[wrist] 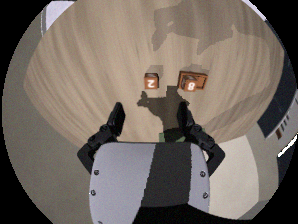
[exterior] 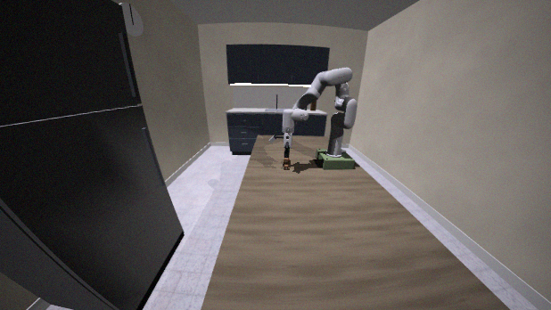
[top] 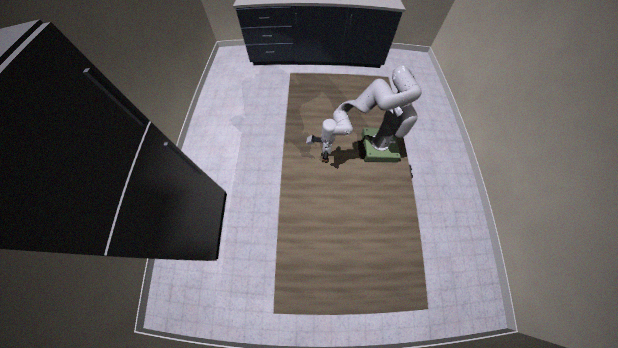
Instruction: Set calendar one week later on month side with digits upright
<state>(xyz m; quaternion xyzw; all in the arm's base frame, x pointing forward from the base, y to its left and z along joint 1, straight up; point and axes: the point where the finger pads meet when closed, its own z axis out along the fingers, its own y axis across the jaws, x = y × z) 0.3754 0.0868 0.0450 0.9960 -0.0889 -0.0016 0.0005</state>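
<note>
My hand is 20 mm past the calendar tray, 100 mm to the left of it and 110 mm above it. The rest, counted from my hand: calendar cube 100 mm below.
</note>
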